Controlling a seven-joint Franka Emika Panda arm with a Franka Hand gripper.
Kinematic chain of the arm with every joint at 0, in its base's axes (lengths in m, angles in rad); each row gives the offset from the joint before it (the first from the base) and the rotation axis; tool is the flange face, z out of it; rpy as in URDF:
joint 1: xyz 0 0 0.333 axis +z
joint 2: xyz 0 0 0 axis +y
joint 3: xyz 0 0 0.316 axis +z
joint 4: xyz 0.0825 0 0 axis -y
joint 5: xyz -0.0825 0 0.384 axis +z
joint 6: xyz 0 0 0 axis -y
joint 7: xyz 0.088 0 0 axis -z
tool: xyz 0 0 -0.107 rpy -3.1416 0 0
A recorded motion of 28 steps. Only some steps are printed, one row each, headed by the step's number.
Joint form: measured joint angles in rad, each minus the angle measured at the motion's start. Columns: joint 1, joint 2, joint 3, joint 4, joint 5, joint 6, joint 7.
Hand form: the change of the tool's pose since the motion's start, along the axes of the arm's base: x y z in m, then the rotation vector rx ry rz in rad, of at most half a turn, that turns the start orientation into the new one. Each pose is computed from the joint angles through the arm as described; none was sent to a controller.
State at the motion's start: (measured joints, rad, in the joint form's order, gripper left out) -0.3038 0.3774 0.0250 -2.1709 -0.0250 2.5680 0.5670
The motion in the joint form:
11: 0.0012 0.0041 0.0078 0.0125 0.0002 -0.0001 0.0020
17: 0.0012 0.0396 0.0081 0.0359 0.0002 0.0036 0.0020
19: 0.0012 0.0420 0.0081 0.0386 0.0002 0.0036 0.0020
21: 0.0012 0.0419 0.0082 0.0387 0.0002 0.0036 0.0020
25: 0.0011 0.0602 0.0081 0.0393 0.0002 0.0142 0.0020
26: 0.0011 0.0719 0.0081 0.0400 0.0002 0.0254 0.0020
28: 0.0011 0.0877 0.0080 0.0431 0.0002 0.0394 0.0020
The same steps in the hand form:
11: 0.0054 0.0037 0.0024 0.0008 -0.0089 0.0061
17: 0.0103 0.0026 -0.0088 0.0043 -0.0012 0.0061
19: 0.0110 0.0024 -0.0092 0.0042 -0.0015 0.0061
21: 0.0111 0.0024 -0.0091 0.0042 -0.0017 0.0062
25: 0.0101 0.0027 -0.0185 0.0069 0.0049 0.0059
26: 0.0100 0.0028 -0.0240 0.0074 0.0046 0.0059
28: 0.0105 0.0027 -0.0307 0.0077 0.0031 0.0058

